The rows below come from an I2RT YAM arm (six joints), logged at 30 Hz.
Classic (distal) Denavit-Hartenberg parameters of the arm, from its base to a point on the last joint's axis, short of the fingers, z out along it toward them. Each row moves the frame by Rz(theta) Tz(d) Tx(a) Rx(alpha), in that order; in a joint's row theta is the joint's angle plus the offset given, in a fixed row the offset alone. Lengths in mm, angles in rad.
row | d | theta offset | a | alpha
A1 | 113.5 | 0 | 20 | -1.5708
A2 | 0 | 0 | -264 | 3.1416
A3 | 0 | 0.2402 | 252.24 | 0
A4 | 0 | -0.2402 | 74 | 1.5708
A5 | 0 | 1.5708 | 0 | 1.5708
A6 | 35.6 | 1.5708 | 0 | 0
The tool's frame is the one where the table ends.
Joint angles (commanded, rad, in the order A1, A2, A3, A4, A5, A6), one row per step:
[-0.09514, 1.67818, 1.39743, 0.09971, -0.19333, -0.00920]
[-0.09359, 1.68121, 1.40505, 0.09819, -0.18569, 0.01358]
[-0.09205, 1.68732, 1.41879, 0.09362, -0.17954, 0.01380]
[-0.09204, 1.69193, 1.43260, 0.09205, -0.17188, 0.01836]
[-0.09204, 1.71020, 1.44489, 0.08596, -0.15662, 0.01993]
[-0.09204, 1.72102, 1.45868, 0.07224, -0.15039, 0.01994]
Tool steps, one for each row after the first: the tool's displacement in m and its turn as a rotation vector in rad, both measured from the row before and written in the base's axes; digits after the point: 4 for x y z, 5 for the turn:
[0.0010, 0.0003, 0.0014, 0.02067, -0.00073, -0.00996]
[0.0018, 0.0003, 0.0021, -0.00114, -0.00293, -0.00455]
[0.0014, -0.0004, 0.0030, 0.00248, -0.00709, -0.00830]
[0.0045, -0.0010, -0.0034, 0.00003, 0.01238, -0.01530]
[0.0026, -0.0005, -0.0008, -0.00014, 0.01081, -0.00613]

